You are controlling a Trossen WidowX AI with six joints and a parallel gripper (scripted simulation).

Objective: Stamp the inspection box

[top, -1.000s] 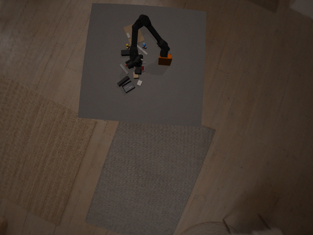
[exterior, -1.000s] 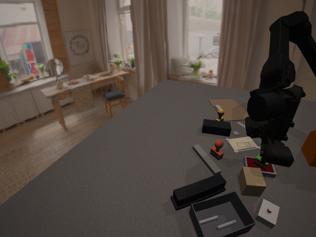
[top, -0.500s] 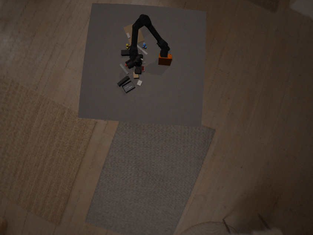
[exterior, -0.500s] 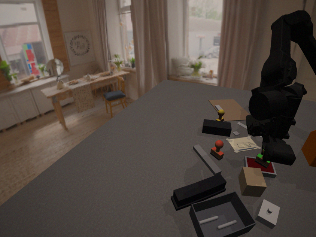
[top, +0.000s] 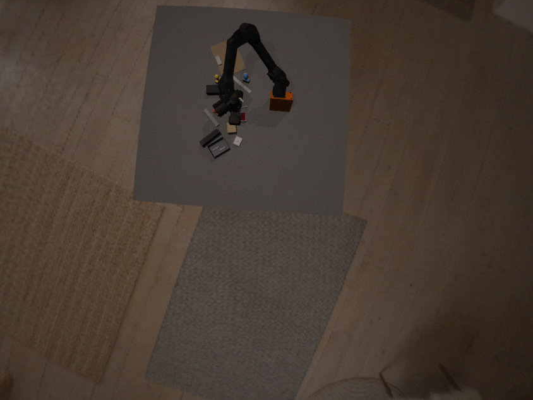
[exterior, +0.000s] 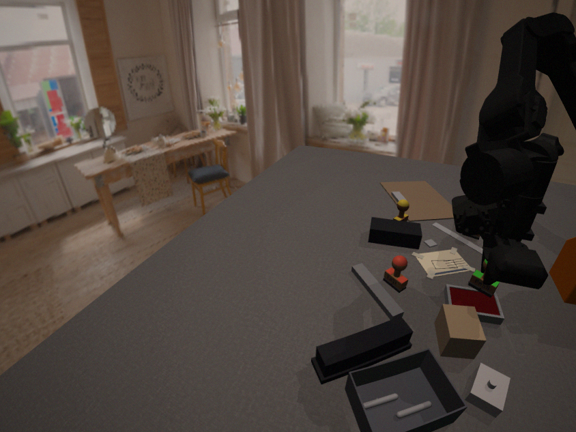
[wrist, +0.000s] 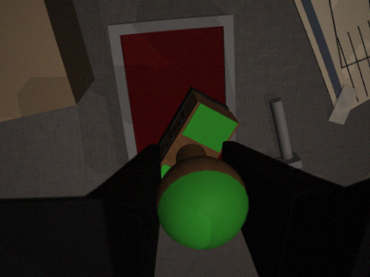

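Now: the cream card 4 cm ahead of my gripper tip, 11 cm to the right of it and 7 cm below it. Round my gripper tip: green-knobbed pass stamp right at my gripper tip; then bolt 3 cm behind, 6 cm to the right, 6 cm below; then red ink pad 6 cm below.
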